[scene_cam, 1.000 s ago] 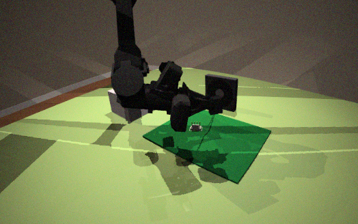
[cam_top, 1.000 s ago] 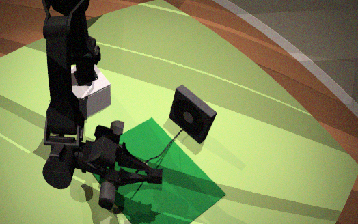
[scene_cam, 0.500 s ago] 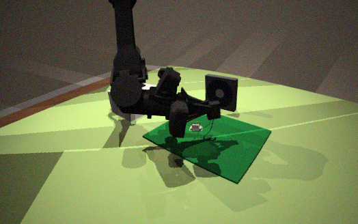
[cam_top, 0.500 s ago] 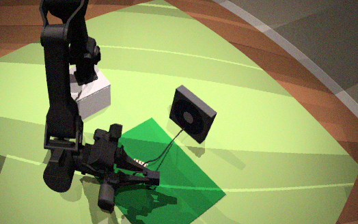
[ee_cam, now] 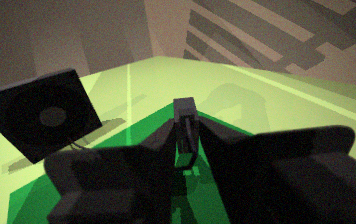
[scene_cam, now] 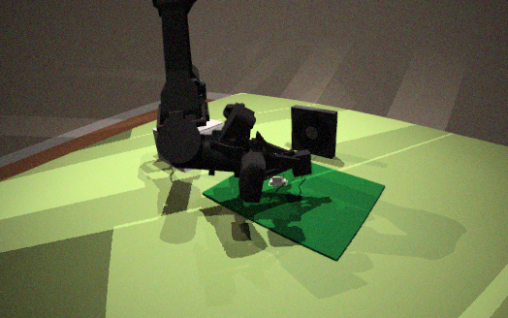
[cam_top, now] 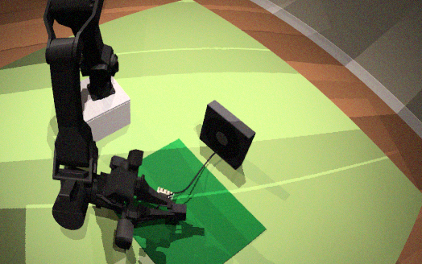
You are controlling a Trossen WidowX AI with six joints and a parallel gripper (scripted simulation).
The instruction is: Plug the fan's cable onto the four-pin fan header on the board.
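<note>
Right now my gripper tip is 30 mm past the board, 30 mm to the right of it and 110 mm above it. Also, from my gripper tip: dark fan plug: 10 mm below; black square fan: 120 mm behind, 200 mm to the left, 40 mm below.
</note>
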